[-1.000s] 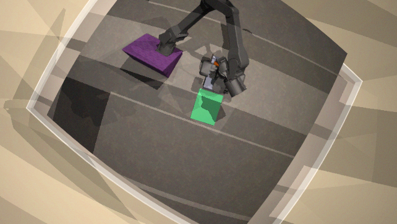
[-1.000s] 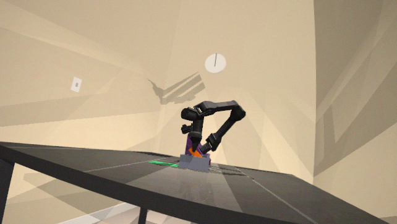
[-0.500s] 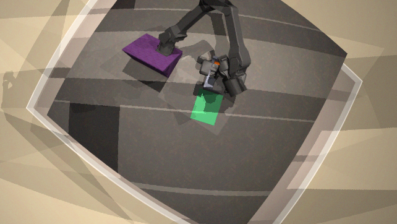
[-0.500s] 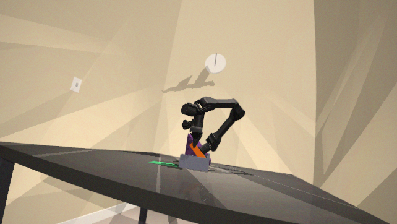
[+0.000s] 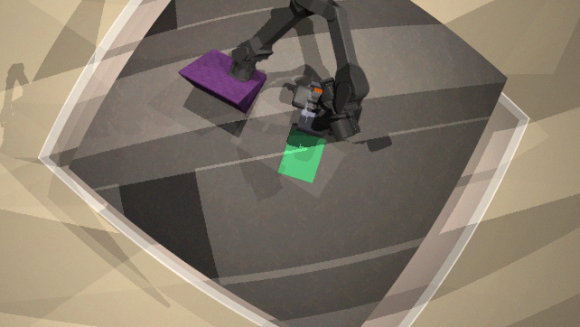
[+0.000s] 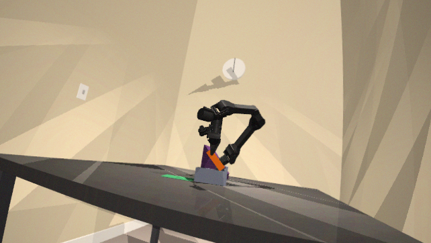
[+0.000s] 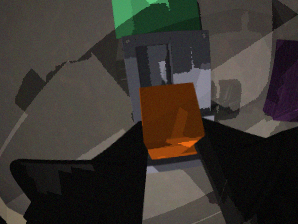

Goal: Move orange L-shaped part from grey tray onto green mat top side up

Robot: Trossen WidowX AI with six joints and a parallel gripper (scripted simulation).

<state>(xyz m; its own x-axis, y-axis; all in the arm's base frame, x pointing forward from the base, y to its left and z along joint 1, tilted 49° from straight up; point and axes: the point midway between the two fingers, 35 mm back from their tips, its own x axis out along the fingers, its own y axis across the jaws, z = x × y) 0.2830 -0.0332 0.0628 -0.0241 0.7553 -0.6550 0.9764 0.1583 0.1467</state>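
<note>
Right now the green mat is 20 mm ahead of my gripper tip, 150 mm to the right of it and 150 mm below it. From my gripper tip the other things lie so: orange L-shaped part: 20 mm behind, 30 mm to the left, 30 mm below.
</note>
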